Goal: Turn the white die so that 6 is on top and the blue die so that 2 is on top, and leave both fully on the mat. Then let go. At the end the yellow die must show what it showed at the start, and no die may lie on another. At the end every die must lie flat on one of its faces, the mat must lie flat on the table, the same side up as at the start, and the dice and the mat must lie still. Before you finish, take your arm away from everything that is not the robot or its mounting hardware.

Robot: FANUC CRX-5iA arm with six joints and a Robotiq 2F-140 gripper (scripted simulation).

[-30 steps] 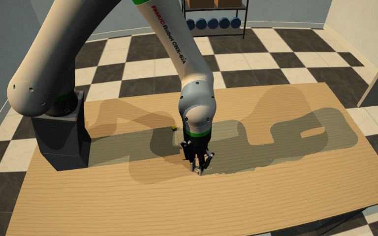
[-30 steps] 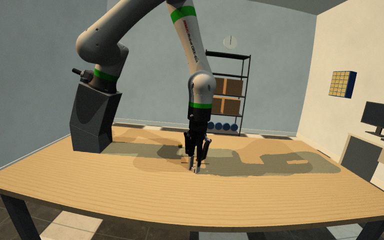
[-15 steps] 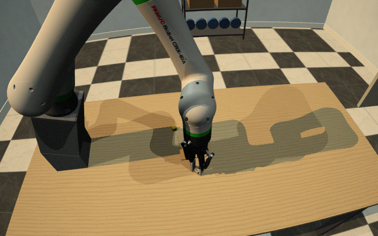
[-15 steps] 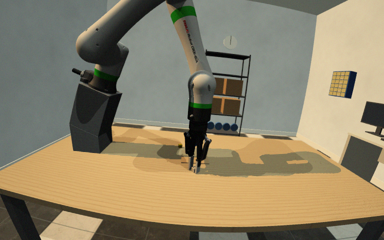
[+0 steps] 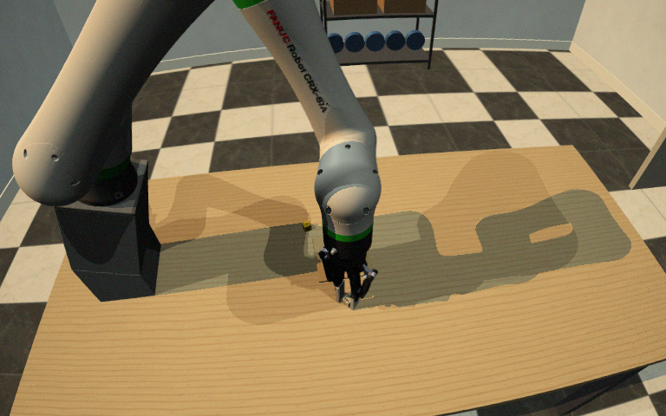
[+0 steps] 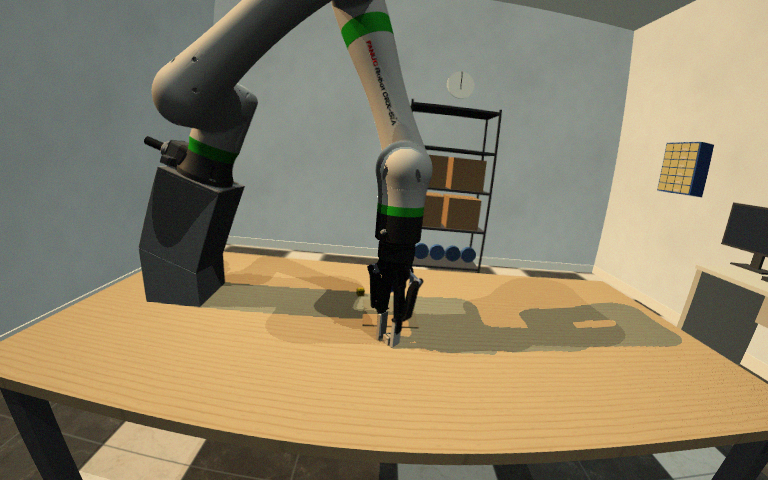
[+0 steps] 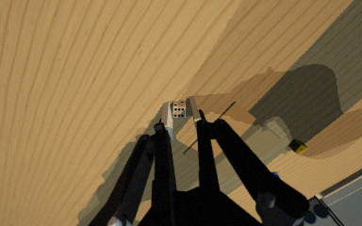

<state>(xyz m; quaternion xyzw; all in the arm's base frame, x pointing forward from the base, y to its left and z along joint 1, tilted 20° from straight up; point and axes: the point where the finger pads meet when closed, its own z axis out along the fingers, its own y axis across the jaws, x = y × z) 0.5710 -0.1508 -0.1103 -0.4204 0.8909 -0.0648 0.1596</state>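
The white die lies 2 cm below my hand. Round my hand: blue die (29 cm to the left, 2 cm below, 1 cm ahead); then tan mat (14 cm to the left, 3 cm below, 1 cm ahead); then yellow die (24 cm to the left, 8 cm behind, 2 cm below).
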